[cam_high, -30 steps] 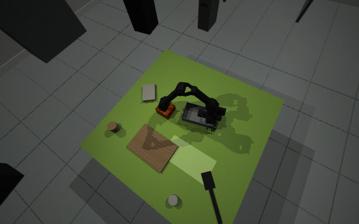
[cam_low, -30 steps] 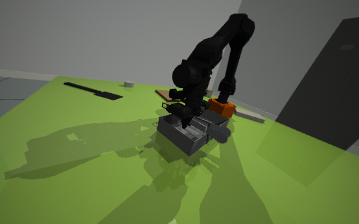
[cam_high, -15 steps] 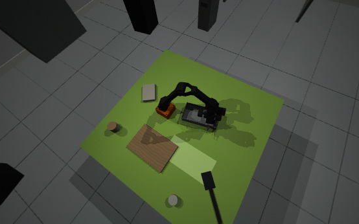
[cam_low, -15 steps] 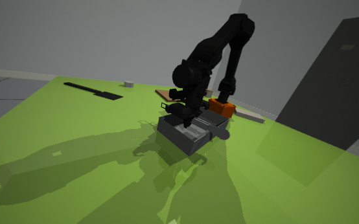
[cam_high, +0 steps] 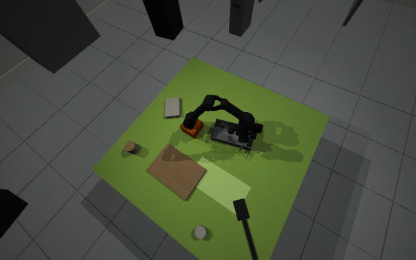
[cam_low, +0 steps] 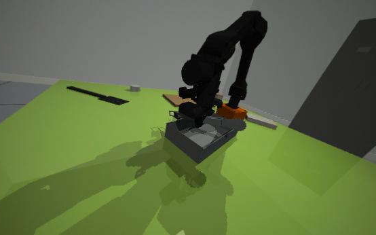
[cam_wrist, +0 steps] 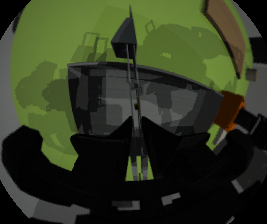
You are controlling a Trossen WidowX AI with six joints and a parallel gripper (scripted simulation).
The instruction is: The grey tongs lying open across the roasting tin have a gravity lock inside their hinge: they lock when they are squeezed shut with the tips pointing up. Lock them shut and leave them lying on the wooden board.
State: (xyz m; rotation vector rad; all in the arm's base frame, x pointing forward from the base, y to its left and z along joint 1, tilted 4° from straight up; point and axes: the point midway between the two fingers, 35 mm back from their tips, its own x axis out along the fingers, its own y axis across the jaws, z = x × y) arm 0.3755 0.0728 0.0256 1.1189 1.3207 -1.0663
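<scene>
My gripper tip is now 400 mm to the left of the wooden board, 330 mm past it and 40 mm above it. From my gripper tip the other things lie so: flat block (610 mm behind, 40 mm to the left, 40 mm below); black spatula (510 mm to the right, 220 mm ahead, 50 mm below); roasting tin (60 mm behind, 20 mm below).
</scene>
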